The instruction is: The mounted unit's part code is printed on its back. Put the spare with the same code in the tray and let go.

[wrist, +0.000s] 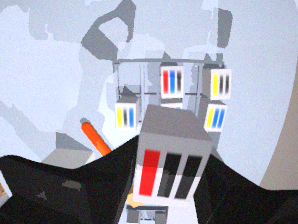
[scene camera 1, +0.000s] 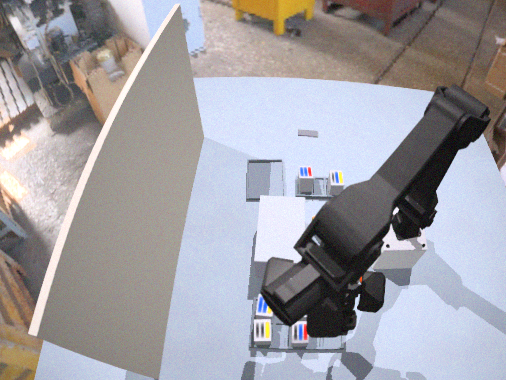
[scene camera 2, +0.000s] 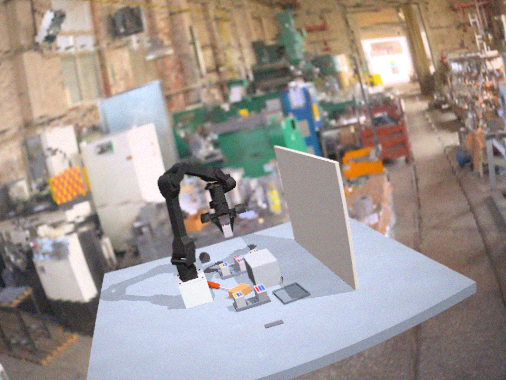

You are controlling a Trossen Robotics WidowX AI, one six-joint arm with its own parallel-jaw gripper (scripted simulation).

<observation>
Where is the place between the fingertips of my gripper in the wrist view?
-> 165,144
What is my gripper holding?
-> A grey spare block.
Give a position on a mounted unit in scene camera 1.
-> At 281,221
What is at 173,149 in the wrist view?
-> A grey spare block.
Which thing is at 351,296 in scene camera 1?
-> My gripper.
</observation>
